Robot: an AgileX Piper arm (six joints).
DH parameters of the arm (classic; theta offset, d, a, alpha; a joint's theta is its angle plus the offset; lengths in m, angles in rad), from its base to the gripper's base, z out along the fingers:
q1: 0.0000 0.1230 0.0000 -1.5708
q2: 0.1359 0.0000 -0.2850 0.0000
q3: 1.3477 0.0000 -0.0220 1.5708
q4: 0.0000 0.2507 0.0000 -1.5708
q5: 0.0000 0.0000 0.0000 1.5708
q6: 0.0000 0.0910 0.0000 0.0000
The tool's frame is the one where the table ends.
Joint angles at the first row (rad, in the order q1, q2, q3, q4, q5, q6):
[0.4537 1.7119 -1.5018 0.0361 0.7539 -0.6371]
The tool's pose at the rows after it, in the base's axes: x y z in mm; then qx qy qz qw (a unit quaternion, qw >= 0):
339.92 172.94 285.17 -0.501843 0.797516 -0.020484 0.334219
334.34 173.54 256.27 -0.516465 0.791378 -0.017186 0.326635
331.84 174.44 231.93 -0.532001 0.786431 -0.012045 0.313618
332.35 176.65 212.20 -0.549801 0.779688 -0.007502 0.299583
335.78 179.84 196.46 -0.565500 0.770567 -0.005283 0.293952
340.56 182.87 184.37 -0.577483 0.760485 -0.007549 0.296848
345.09 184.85 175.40 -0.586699 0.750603 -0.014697 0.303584
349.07 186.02 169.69 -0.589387 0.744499 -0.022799 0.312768
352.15 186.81 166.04 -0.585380 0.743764 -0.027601 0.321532
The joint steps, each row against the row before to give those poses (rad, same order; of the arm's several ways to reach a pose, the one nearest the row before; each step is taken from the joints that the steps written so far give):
[0.0117 -0.0076 0.1398 0.0013 -0.1204 -0.0431]
[0.0051 0.0098 0.1011 0.0289 -0.0934 -0.0507]
[0.0012 0.0263 0.0600 0.0422 -0.0560 -0.0664]
[0.0007 0.0371 0.0267 0.0440 -0.0303 -0.0750]
[0.0002 0.0410 0.0076 0.0439 -0.0325 -0.0765]
[0.0000 0.0370 0.0003 0.0360 -0.0408 -0.0674]
[0.0001 0.0288 0.0000 0.0189 -0.0436 -0.0497]
[-0.0001 0.0200 0.0000 0.0055 -0.0420 -0.0226]
[0.0000 0.0138 0.0000 0.0033 -0.0346 -0.0017]

